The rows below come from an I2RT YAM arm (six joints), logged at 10 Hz.
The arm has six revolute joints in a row. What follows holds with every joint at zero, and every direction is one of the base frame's. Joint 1 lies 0.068 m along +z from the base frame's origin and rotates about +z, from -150 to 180 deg. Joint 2 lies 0.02 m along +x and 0.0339 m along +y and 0.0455 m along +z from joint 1 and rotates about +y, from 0 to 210 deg. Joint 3 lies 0.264 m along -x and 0.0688 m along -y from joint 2 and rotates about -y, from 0 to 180 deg. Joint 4 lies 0.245 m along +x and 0.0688 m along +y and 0.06 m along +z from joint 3 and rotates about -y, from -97 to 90 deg. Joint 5 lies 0.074 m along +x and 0.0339 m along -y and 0.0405 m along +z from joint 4 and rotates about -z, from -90 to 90 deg. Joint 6 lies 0.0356 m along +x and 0.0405 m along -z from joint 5 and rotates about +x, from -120 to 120 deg. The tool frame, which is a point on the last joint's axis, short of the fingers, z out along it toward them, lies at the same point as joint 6; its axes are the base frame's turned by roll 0, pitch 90 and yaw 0 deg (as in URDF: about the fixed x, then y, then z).
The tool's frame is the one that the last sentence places.
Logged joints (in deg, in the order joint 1, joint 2, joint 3, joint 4, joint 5, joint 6), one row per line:
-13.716 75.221 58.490 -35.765 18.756 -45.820
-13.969 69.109 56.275 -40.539 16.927 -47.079
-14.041 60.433 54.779 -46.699 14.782 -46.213
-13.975 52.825 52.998 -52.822 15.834 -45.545
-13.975 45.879 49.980 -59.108 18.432 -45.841
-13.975 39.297 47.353 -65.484 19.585 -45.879
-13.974 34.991 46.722 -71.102 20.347 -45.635
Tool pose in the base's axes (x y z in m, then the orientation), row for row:
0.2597 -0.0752 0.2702 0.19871 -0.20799 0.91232 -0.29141
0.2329 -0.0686 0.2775 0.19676 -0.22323 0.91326 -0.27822
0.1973 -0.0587 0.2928 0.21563 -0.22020 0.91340 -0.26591
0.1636 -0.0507 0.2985 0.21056 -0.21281 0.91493 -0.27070
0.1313 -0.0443 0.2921 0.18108 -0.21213 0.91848 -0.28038
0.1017 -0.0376 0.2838 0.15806 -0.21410 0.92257 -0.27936
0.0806 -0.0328 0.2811 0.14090 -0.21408 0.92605 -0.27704
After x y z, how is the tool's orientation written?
As a quaternion, w x y z.
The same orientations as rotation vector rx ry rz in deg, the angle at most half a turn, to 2 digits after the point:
-33.34 146.22 -46.71
-35.82 146.52 -44.64
-34.97 145.08 -42.24
-33.89 145.71 -43.11
-34.32 148.62 -45.37
-35.08 151.18 -45.78
-35.42 153.22 -45.84

